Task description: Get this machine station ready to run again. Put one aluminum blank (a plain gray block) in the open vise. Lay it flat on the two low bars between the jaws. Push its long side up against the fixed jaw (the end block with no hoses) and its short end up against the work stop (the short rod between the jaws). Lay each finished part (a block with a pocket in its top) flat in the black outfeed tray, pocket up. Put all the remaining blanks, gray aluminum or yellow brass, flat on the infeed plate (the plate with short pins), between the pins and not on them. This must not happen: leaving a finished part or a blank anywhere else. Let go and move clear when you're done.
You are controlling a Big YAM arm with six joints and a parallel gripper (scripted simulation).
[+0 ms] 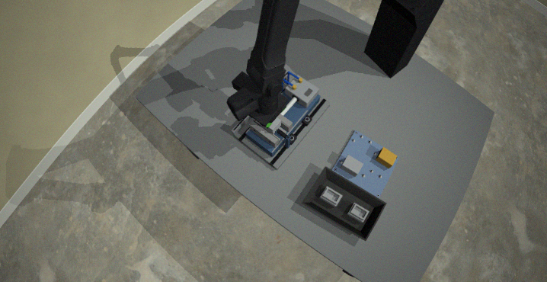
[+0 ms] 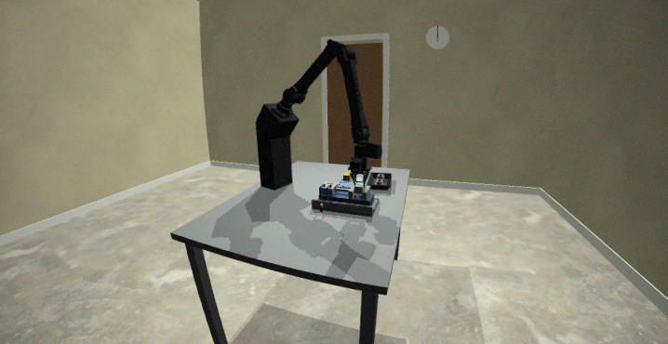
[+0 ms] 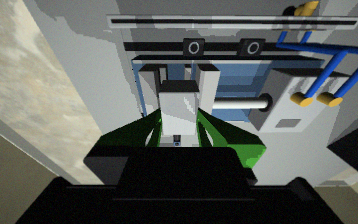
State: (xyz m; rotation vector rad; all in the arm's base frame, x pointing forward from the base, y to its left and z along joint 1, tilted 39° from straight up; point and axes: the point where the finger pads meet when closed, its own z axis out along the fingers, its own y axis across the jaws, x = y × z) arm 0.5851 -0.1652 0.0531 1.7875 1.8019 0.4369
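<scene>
The fixed jaw lies 30 mm ahead of my hand and 40 mm below it. Also, from my hand: moving jaw: 30 mm behind, 10 mm to the left, 40 mm below; blue infeed plate: 100 mm behind, 330 mm to the left, 110 mm below; white rod: 80 mm behind, 10 mm to the left, 40 mm below.
</scene>
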